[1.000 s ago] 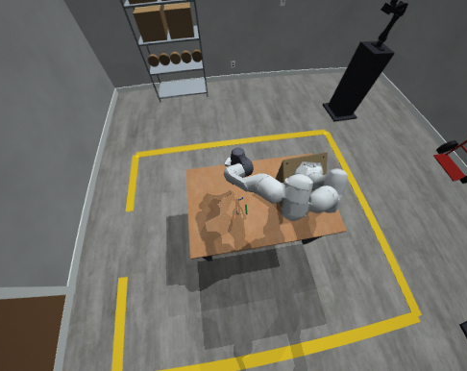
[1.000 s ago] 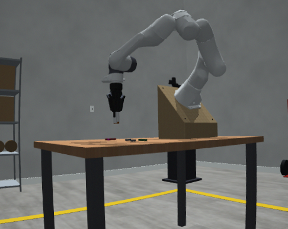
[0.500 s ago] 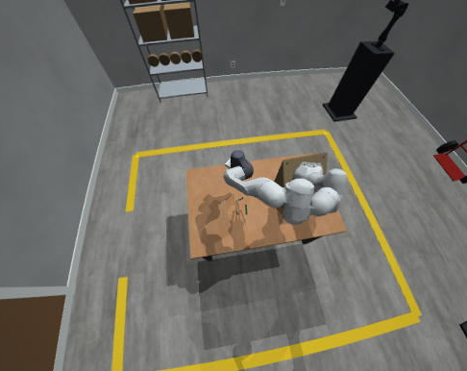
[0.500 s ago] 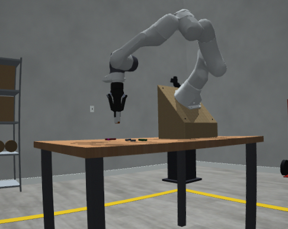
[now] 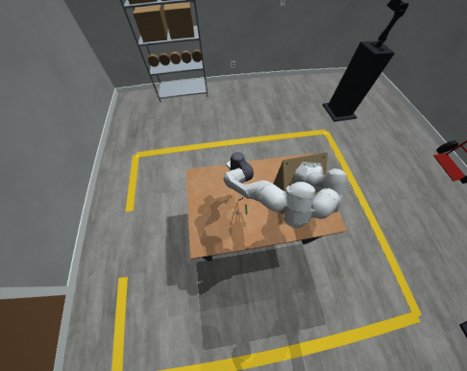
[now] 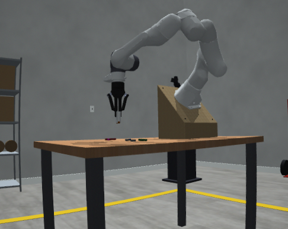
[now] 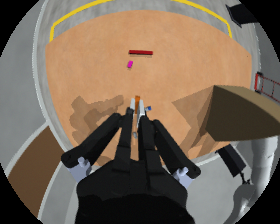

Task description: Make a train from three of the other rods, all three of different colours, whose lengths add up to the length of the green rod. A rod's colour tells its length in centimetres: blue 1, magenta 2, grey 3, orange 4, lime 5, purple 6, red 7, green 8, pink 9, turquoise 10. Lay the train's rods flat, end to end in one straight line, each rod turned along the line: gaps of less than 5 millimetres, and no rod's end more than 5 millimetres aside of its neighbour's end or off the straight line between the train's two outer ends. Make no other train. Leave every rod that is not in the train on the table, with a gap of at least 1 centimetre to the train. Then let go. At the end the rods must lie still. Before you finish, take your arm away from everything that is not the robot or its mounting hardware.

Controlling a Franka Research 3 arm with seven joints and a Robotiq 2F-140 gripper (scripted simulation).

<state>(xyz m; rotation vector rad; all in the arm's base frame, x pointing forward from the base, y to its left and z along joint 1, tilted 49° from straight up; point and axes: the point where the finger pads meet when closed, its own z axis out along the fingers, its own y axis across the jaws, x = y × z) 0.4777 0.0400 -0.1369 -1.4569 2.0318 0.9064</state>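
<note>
My hand is 130 mm above the small blue rod, 60 mm to the right of it and 40 mm past it. The rest, counted from my hand: magenta rod 130 mm below, 100 mm to the right, 10 mm ahead; then red rod 130 mm to the right, 130 mm below, 30 mm behind; then orange rod 30 mm below.
</note>
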